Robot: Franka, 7 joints.
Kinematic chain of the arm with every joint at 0, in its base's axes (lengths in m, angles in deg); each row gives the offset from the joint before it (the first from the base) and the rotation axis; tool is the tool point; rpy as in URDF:
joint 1: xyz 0 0 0.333 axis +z
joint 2: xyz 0 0 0 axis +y
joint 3: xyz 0 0 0.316 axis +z
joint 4: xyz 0.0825 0 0 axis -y
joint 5: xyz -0.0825 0 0.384 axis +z
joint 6: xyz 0 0 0 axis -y
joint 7: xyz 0.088 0 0 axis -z
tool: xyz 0 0 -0.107 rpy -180 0 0
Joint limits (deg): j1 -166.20..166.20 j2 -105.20..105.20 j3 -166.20..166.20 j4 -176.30..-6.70 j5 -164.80..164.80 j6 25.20..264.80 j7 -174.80..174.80
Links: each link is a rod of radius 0.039 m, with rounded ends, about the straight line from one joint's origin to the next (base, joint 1, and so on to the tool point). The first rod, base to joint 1, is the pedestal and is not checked.
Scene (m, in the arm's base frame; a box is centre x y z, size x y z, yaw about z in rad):
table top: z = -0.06
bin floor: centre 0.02 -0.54 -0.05 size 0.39 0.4 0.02 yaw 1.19
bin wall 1: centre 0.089 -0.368 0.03 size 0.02 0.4 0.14 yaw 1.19
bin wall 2: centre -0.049 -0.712 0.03 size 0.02 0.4 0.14 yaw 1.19
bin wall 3: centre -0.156 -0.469 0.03 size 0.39 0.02 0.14 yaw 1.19
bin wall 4: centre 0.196 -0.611 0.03 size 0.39 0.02 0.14 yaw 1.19
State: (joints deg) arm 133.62 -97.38 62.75 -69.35 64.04 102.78 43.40
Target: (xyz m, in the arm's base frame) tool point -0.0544 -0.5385 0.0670
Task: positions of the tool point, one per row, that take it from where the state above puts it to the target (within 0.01 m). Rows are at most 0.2 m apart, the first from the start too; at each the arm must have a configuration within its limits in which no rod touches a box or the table.
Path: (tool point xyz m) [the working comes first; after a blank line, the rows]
Joints at the target: 151.10 -105.20 100.57 -97.61 58.76 76.77 43.40
Straight joint move there: clear.

1: -0.0185 -0.7088 0.3070
2: -0.0398 -0.6390 0.1776
3: -0.0544 -0.5385 0.0670

